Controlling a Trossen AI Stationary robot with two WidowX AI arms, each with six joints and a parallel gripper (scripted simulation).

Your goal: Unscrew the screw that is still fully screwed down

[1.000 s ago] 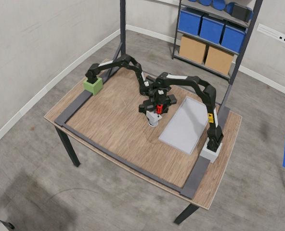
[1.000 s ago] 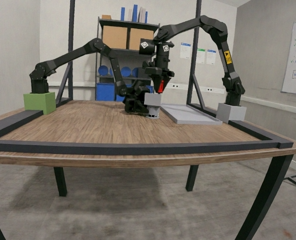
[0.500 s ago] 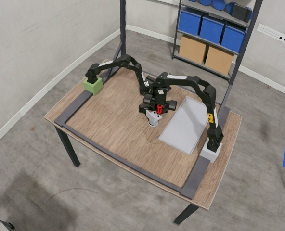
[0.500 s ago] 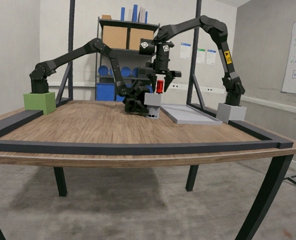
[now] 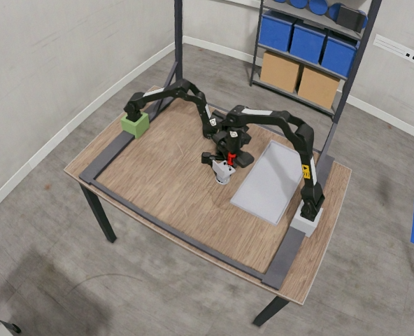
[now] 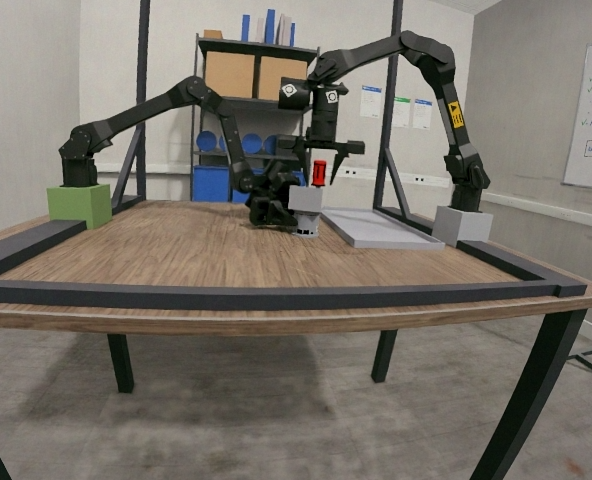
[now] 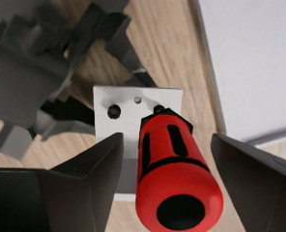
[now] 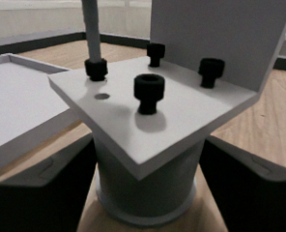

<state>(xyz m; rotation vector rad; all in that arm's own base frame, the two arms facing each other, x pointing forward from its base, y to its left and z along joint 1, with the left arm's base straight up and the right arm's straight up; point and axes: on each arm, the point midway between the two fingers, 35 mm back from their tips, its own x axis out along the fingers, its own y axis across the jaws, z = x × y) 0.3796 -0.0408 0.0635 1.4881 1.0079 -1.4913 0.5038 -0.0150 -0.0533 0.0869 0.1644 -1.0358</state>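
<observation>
The red screwdriver lies 3 cm below my left hand. Round my left hand: grey joint module 1 cm ahead, 2 cm to the right, 12 cm below; then grey bracket 1 cm ahead, 2 cm to the right, 8 cm below; then shallow grey tray 12 cm behind, 17 cm to the left, 14 cm below.
Now: the grey joint module 20 mm to the left of my right hand and 20 mm ahead of it. Round my right hand: grey bracket: 40 mm above, 20 mm to the left, 20 mm ahead; then red screwdriver: 90 mm above, 40 mm to the left, 10 mm ahead; then shallow grey tray: 210 mm to the left, 100 mm behind, 30 mm below.
</observation>
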